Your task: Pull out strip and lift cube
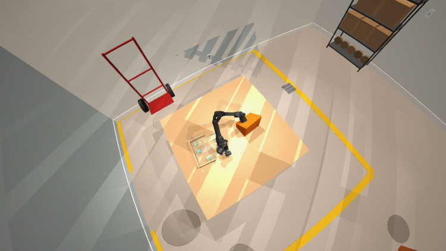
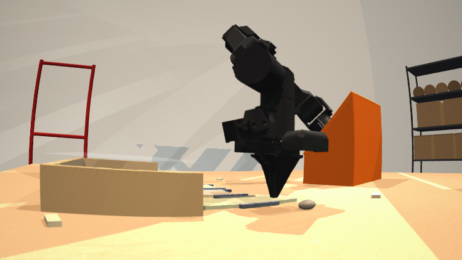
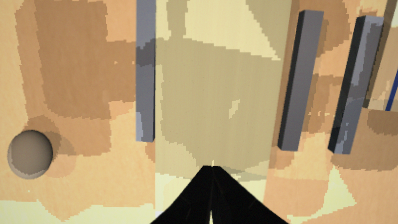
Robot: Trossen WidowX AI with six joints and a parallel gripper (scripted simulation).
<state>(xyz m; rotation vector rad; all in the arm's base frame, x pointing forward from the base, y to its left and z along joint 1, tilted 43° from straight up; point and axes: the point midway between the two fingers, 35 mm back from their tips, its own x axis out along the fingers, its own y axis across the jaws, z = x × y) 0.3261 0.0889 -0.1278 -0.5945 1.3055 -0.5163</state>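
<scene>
My gripper tip is 100 mm short of the long pale strip. From my gripper tip the other things lie so: grey pebble (10 mm ahead, 90 mm to the left).
</scene>
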